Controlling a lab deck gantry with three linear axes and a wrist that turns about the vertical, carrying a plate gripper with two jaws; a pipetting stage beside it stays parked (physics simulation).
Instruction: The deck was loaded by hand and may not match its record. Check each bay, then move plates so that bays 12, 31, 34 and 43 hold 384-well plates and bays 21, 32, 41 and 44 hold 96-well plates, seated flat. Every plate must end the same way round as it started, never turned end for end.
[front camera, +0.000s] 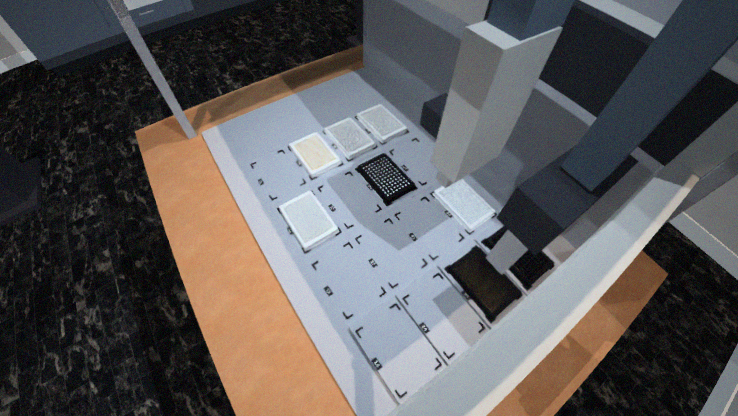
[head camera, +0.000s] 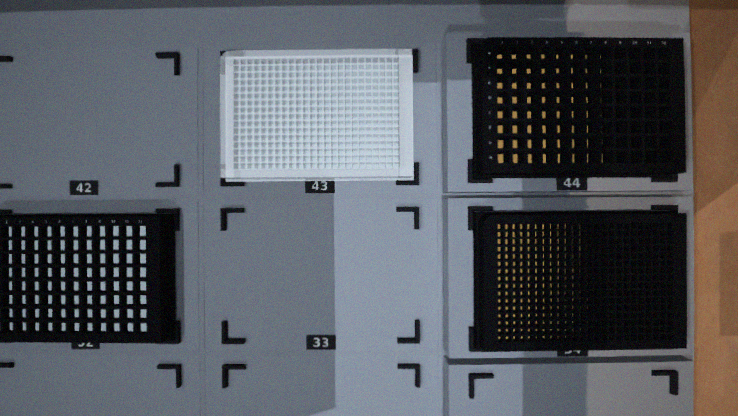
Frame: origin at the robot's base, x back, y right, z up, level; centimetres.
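Seen in the pictures: gripper, fingertip midpoint: (front camera: 512, 250); robot's base at its link origin: (front camera: 252, 165).
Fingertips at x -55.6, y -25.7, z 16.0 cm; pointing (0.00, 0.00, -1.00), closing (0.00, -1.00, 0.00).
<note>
Offsets run from my fingertips to a thing's top centre. "pt": to the spot under its first point.
My gripper (front camera: 518, 258) hangs above the plates of bays 34 and 44. One pale jaw shows, apart from the plates; the other is hidden, and the jaws look open and empty. Black 384-well plate {dx +0.0, dy +0.0, dz -13.1 cm} (front camera: 485, 290) (head camera: 578, 279) lies in bay 34, black 96-well plate {dx +0.0, dy -10.7, dz -13.1 cm} (front camera: 534, 266) (head camera: 578, 108) in bay 44. White 384-well plate {dx +16.4, dy -10.7, dz -14.5 cm} (front camera: 465, 204) (head camera: 317, 113) lies in bay 43, black 96-well plate {dx +32.8, dy +0.0, dz -14.5 cm} (front camera: 386, 178) (head camera: 87, 279) in bay 32. White plates lie in bay 12 {pt dx +32.3, dy +21.3, dz -14.9 cm} (front camera: 309, 219), bay 31 {pt dx +48.5, dy +0.1, dz -14.7 cm} (front camera: 350, 137) and bay 41 {pt dx +48.7, dy -10.5, dz -14.8 cm} (front camera: 382, 122); a yellowish-filled plate {dx +49.2, dy +10.7, dz -14.5 cm} (front camera: 315, 153) lies in bay 21. Their wells are too small to count.
The pale pipetting stage (front camera: 478, 103) stands over the deck near bay 43. A long pale rail (front camera: 594, 289) crosses the right front. Corner marks and labels of bay 33 {pt dx +16.4, dy +4.6, dz -16.0 cm} (head camera: 320, 342) and bay 42 {pt dx +32.8, dy -6.1, dz -16.0 cm} (head camera: 83, 187) show. A thin post (front camera: 160, 72) stands at the left edge.
</note>
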